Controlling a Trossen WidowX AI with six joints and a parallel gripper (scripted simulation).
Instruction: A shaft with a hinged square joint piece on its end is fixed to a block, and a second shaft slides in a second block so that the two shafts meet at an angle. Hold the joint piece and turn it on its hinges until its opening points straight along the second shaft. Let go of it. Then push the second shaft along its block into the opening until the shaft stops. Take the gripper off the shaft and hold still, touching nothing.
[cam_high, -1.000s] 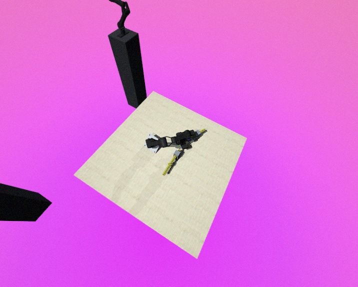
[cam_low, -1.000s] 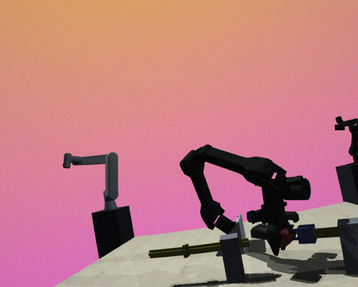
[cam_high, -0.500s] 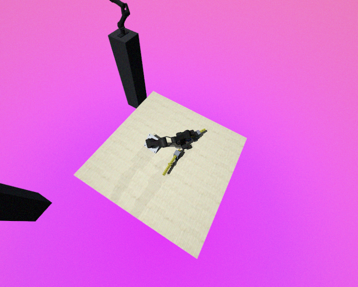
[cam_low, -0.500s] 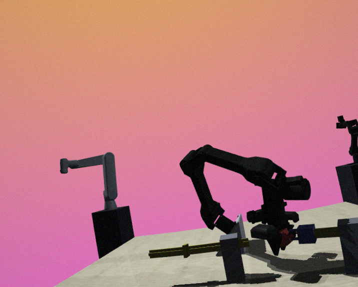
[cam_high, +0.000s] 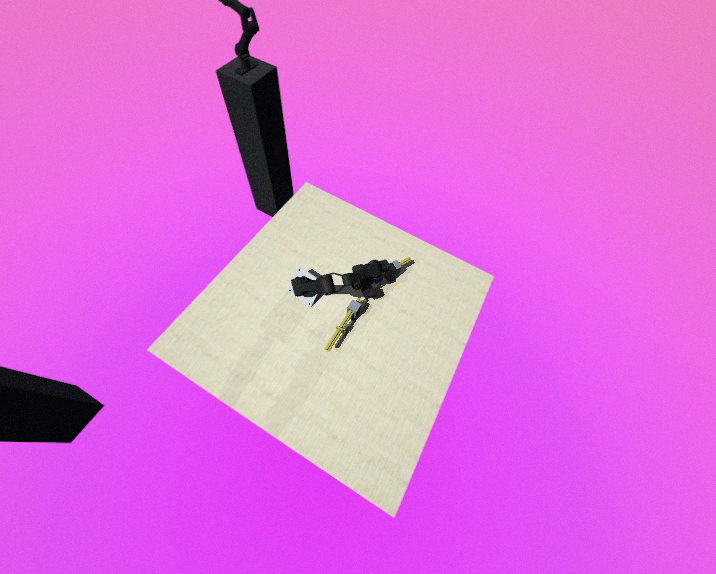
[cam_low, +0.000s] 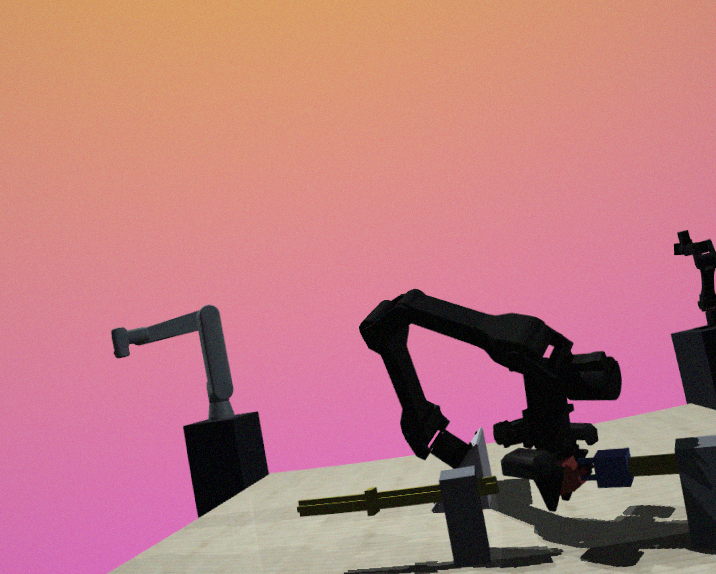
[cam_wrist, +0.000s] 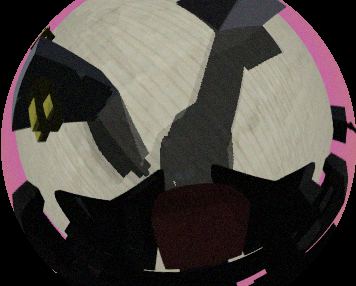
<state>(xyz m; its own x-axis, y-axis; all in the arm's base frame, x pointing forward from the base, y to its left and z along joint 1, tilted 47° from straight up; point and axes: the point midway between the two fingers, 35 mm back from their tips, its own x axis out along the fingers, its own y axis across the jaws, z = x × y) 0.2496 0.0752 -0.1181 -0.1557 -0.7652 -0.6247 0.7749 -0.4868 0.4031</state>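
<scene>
My gripper tip is now 1 cm short of the red square joint piece, 2 cm to the right of it and 5 cm below it.
</scene>
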